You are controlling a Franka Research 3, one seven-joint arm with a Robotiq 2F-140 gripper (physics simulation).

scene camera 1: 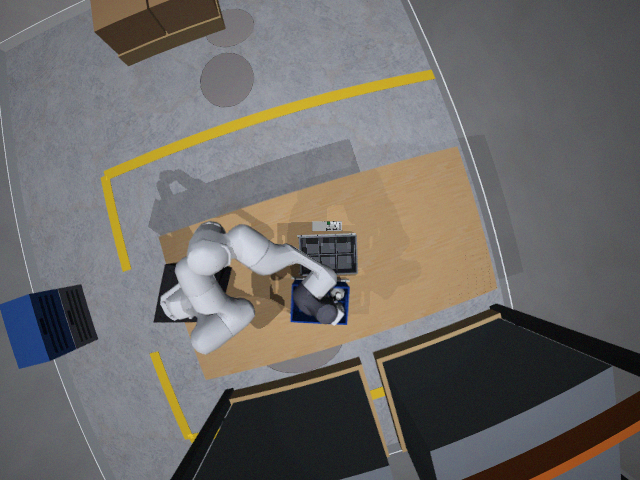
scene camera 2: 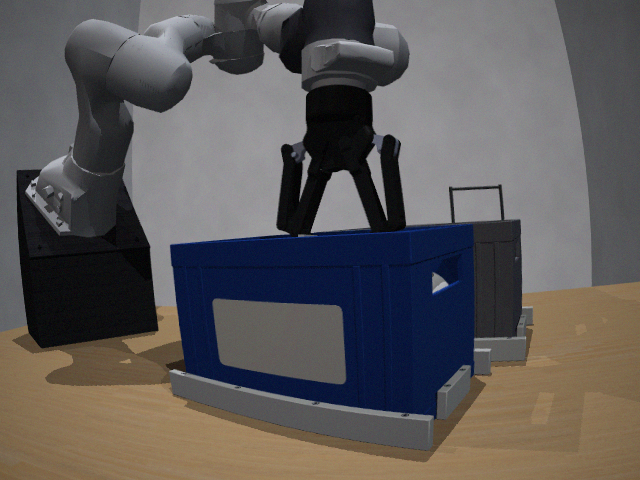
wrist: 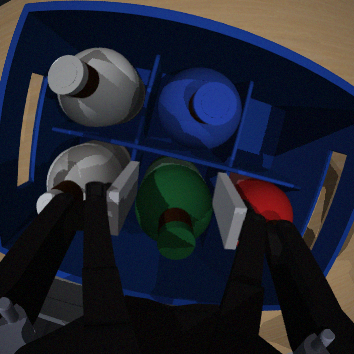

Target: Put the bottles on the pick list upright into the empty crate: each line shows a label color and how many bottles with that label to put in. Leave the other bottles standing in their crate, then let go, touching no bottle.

A blue bottle shows in the wrist view (pixel 199 108).
